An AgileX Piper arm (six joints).
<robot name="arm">
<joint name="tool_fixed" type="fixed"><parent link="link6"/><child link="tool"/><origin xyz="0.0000 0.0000 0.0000" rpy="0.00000 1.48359 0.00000"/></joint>
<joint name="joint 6" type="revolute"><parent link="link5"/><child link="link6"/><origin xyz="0.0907 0.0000 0.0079"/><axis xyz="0.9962 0 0.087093"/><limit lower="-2.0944" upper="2.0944"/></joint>
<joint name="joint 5" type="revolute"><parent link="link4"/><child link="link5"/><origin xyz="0.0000 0.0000 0.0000"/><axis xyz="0 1 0"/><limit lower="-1.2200" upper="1.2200"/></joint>
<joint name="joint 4" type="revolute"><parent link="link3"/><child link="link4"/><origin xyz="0.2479 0.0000 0.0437"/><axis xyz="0.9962 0 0.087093"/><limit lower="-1.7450" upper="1.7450"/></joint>
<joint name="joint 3" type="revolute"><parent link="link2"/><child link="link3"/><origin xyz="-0.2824 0.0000 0.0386"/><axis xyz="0 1 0"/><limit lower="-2.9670" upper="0.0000"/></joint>
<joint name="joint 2" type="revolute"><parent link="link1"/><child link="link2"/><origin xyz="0.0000 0.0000 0.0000"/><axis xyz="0 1 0"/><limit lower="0.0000" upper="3.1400"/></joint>
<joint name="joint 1" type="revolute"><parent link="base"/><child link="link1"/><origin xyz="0.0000 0.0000 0.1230"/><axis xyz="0 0 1"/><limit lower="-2.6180" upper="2.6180"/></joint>
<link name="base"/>
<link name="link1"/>
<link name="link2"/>
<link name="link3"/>
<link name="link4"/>
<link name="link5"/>
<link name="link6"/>
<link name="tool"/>
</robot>
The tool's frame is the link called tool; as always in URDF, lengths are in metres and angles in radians.
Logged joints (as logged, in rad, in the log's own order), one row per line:
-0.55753, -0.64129, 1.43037, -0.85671, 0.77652, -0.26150
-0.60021, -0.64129, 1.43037, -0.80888, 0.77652, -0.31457
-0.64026, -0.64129, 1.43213, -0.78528, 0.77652, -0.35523
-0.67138, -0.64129, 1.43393, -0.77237, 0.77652, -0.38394
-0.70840, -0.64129, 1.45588, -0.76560, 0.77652, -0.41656
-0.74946, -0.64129, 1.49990, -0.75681, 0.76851, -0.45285
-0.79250, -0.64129, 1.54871, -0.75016, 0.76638, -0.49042
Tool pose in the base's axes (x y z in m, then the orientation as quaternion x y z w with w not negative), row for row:
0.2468, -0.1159, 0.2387, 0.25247, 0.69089, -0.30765, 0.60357
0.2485, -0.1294, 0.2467, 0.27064, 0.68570, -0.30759, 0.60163
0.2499, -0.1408, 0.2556, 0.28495, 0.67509, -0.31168, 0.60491
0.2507, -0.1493, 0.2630, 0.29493, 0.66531, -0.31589, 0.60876
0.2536, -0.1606, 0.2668, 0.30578, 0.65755, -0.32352, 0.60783
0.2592, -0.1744, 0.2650, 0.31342, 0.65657, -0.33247, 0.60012
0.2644, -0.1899, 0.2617, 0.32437, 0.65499, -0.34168, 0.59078
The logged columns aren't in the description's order. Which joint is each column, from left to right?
Columns, left to right: joint 3, joint 6, joint 2, joint 5, joint 4, joint 1.
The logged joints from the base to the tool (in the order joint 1, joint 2, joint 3, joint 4, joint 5, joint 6), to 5 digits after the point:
-0.26150, 1.43037, -0.55753, 0.77652, -0.85671, -0.64129
-0.31457, 1.43037, -0.60021, 0.77652, -0.80888, -0.64129
-0.35523, 1.43213, -0.64026, 0.77652, -0.78528, -0.64129
-0.38394, 1.43393, -0.67138, 0.77652, -0.77237, -0.64129
-0.41656, 1.45588, -0.70840, 0.77652, -0.76560, -0.64129
-0.45285, 1.49990, -0.74946, 0.76851, -0.75681, -0.64129
-0.49042, 1.54871, -0.79250, 0.76638, -0.75016, -0.64129

